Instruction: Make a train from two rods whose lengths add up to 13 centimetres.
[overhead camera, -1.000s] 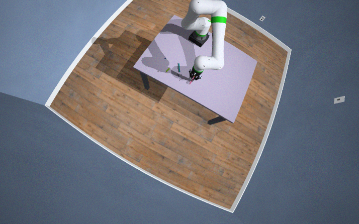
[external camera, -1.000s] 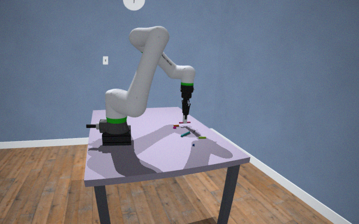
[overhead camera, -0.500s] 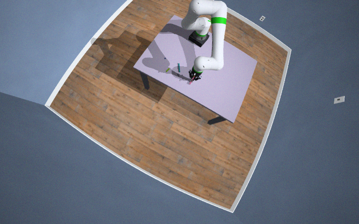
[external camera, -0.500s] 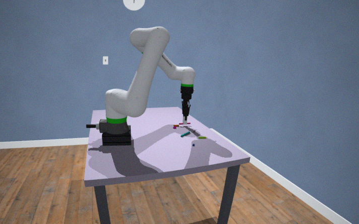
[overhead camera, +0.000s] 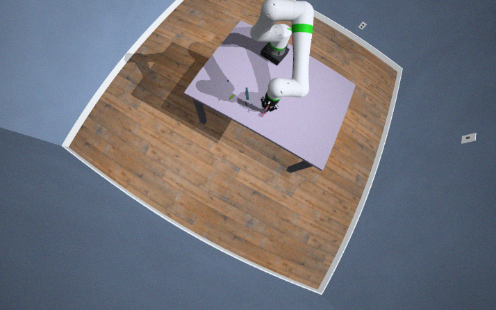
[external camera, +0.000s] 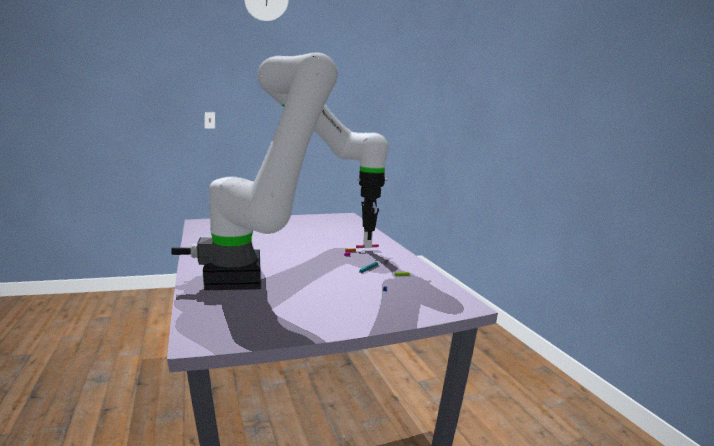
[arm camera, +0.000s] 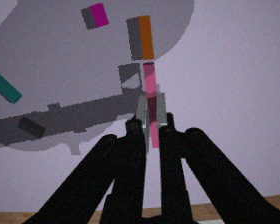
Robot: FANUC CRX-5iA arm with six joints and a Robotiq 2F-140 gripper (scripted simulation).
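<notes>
Now: the orange rod 7 cm behind my hand, 4 cm below it and 1 cm to the right of it. Round my hand: grey rod: 14 cm to the right, 4 cm below, 3 cm ahead; pink rod: 3 cm below; magenta rod: 9 cm behind, 5 cm to the right, 4 cm below.
</notes>
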